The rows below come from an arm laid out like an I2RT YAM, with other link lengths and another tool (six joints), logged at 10 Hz.
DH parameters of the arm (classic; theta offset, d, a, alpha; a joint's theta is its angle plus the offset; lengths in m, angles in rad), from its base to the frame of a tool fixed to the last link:
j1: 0 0.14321 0.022 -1.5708
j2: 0 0 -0.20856 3.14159
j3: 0.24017 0 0.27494 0
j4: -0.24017 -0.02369 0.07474 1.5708
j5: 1.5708 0.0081 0 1.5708
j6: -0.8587 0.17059 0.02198 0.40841
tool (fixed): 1.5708 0.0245 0 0
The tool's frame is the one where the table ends.
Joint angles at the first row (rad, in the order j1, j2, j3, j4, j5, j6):
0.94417, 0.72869, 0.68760, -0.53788, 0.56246, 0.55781
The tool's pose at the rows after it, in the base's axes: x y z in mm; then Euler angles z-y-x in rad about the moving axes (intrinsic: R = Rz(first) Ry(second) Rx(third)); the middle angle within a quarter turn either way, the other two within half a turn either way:
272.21 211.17 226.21 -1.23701 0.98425 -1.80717
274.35 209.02 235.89 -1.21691 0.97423 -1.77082
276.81 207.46 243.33 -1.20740 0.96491 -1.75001
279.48 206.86 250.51 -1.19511 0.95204 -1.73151
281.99 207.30 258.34 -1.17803 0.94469 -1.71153
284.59 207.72 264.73 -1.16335 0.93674 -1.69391
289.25 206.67 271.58 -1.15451 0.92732 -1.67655
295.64 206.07 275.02 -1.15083 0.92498 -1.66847
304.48 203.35 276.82 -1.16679 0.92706 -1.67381
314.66 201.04 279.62 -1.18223 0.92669 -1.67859
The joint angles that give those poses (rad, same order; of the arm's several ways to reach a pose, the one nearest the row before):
0.94349, 0.72864, 0.70513, -0.54234, 0.57565, 0.54500
0.94187, 0.72944, 0.72275, -0.53995, 0.59323, 0.53030
0.93691, 0.73634, 0.74179, -0.53998, 0.60287, 0.51719
0.93122, 0.74551, 0.76087, -0.53688, 0.60876, 0.49804
0.92538, 0.75509, 0.78179, -0.53230, 0.60899, 0.48096
0.91928, 0.76431, 0.79817, -0.52485, 0.60901, 0.46422
0.90471, 0.77720, 0.81734, -0.51534, 0.60677, 0.44459
0.88125, 0.79372, 0.83100, -0.50025, 0.59027, 0.42863
0.84738, 0.81940, 0.85141, -0.49241, 0.56895, 0.42032
0.81224, 0.85326, 0.87912, -0.48300, 0.54748, 0.40896

